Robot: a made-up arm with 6 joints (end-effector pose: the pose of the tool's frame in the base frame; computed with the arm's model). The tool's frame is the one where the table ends.
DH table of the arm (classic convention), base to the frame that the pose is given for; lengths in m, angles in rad. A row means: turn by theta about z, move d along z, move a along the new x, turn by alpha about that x. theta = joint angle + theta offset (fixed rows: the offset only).
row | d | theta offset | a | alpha
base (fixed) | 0 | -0.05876 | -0.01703 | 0
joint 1 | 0.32 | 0.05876 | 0.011 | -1.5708
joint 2 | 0 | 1.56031 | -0.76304 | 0
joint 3 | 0.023 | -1.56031 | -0.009 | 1.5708
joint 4 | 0.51 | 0 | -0.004 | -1.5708
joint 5 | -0.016 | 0 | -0.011 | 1.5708
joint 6 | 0 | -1.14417 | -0.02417 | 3.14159
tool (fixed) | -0.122 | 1.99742 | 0 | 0
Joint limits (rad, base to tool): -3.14..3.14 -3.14..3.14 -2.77..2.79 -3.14..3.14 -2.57..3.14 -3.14..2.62
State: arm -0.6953 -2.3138 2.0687 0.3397 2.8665 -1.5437
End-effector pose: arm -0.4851 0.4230 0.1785 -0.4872 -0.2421 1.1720
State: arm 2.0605 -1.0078 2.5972 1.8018 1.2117 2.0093
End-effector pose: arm -0.1023 -0.1133 0.7083 -0.5772 1.6945 -0.3028
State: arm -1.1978 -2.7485 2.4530 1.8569 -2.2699 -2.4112
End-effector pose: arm -0.2130 0.3096 0.0462 0.7957 1.1584 2.6045
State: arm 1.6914 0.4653 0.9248 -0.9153 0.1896 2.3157
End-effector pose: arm -0.1333 0.9563 1.1587 1.6284 -0.1483 0.0938
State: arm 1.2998 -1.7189 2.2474 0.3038 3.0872 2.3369
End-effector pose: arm -0.1510 -0.5071 0.5235 -0.4867 -0.0304 -0.7234
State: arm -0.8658 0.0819 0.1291 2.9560 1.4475 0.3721
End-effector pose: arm 0.0568 -0.0192 1.6472 1.9604 -0.6580 1.0937
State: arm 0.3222 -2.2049 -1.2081 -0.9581 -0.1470 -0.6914
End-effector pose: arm -0.4237 -0.0832 -0.7405 -0.1477 -0.4189 1.9613
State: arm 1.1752 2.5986 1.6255 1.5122 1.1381 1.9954
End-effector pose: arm -0.1704 -0.0644 -0.5767 -2.0186 0.0298 -2.3466
